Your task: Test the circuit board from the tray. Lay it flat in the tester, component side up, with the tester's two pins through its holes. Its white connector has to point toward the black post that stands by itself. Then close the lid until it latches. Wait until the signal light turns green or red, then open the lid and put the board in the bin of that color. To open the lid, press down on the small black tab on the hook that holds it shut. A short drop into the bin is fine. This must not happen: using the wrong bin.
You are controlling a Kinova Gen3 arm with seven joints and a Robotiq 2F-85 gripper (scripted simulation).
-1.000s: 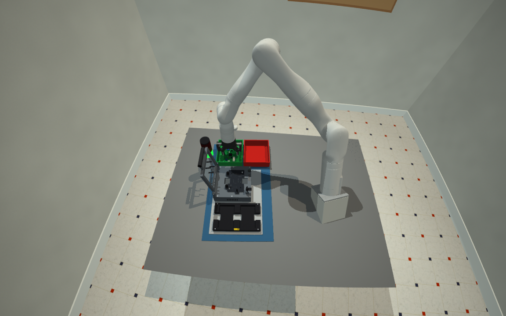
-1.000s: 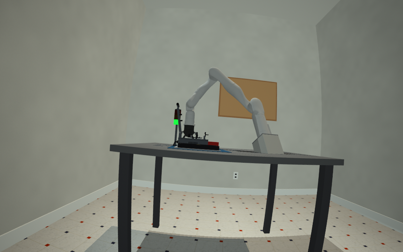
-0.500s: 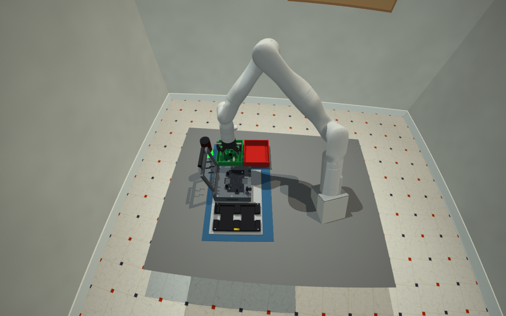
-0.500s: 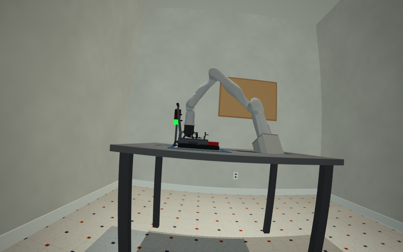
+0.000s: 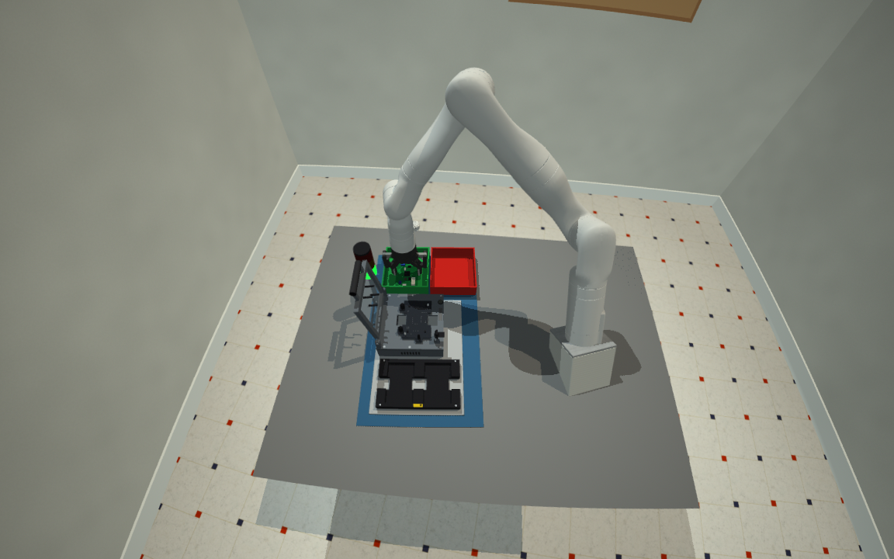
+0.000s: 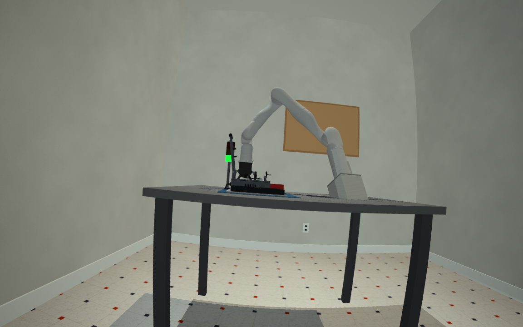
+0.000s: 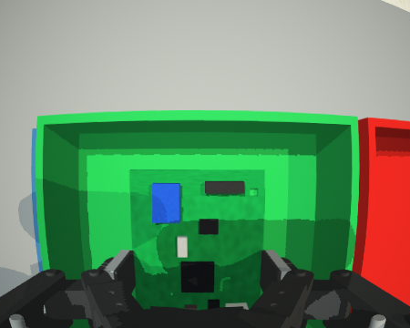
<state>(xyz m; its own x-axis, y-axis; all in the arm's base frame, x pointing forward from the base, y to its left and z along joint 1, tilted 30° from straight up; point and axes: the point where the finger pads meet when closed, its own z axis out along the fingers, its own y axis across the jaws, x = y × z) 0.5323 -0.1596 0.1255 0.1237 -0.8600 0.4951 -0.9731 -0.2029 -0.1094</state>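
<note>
Now: hand right at the green bin. The rest, counted from my hand: red bin 150 mm behind, 20 mm to the right; then green circuit board 10 mm below; then tester lid 210 mm to the left, 170 mm above, 50 mm ahead.
</note>
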